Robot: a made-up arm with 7 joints.
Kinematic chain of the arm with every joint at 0, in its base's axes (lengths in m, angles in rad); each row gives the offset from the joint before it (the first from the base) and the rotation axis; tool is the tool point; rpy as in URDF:
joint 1: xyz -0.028 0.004 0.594 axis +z
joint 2: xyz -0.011 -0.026 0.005 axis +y
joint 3: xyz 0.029 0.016 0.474 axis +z
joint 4: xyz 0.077 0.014 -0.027 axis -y
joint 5: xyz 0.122 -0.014 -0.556 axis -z
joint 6: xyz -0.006 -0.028 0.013 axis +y
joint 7: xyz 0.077 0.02 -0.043 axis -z
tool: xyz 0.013 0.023 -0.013 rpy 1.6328 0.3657 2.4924
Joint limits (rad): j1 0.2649..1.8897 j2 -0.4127..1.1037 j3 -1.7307..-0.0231 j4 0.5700..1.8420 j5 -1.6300..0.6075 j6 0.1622..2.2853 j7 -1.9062..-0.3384
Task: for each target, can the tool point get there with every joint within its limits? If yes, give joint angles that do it. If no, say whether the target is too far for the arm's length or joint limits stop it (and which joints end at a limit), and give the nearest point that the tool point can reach.
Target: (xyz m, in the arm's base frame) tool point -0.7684 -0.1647 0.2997
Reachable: no: joint limits stop it (at a limit: joint 1, joint 2, joint 3, joint 4, joint 5, joint 6, joint 7) | nearest point -0.1378 0.1674 0.1905 | short by 0.721 m
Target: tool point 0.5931 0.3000 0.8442
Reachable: yes | joints 1.7048 0.5948 -1.5058 1.3046 -0.4732 2.0740 -0.6922
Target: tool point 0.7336 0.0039 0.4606
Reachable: yes | joints 0.9106 0.9455 -1.0217 1.1932 -0.5581 1.0162 -1.1056
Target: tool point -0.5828 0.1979 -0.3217
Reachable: no: joint limits stop it (at a limit: joint 1, joint 2, joint 3, joint 6, joint 7) | nearest point -0.1893 0.3569 0.0803 | short by 0.585 m
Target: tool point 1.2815 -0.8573 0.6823
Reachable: no: too far | nearest point 0.8547 -0.4313 0.7165 | short by 0.604 m
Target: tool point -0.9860 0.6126 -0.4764
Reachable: no: too far | nearest point -0.2719 0.6133 0.1177 | short by 0.929 m
